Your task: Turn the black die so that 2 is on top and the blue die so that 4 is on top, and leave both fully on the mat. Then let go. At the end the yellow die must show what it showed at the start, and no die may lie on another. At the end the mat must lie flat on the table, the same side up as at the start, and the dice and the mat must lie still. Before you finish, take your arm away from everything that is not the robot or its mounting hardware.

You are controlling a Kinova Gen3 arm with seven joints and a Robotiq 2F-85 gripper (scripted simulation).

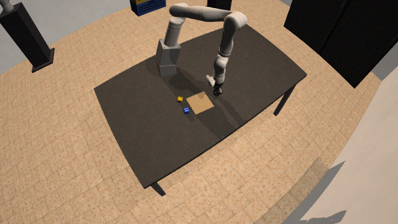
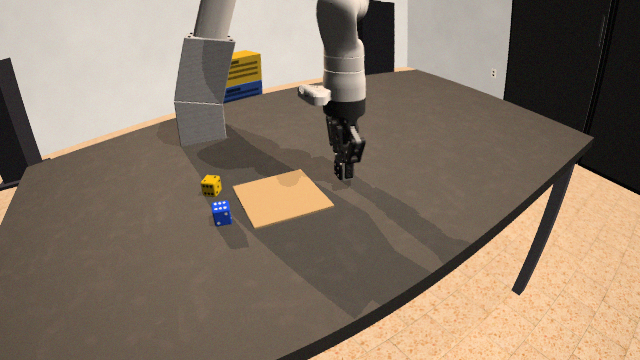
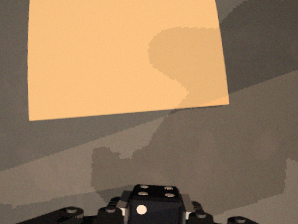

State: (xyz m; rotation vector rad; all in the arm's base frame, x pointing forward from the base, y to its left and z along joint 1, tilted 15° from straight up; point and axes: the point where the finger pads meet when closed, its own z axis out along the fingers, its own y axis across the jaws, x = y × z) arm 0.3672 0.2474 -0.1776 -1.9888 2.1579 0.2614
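Right now my hand is 130 mm to the left of the tan mat, 20 mm short of it and 20 mm above it. The rest, counted from my hand: blue die: 250 mm to the right, 50 mm ahead; yellow die: 250 mm to the right, 40 mm behind; black die: right at my hand.
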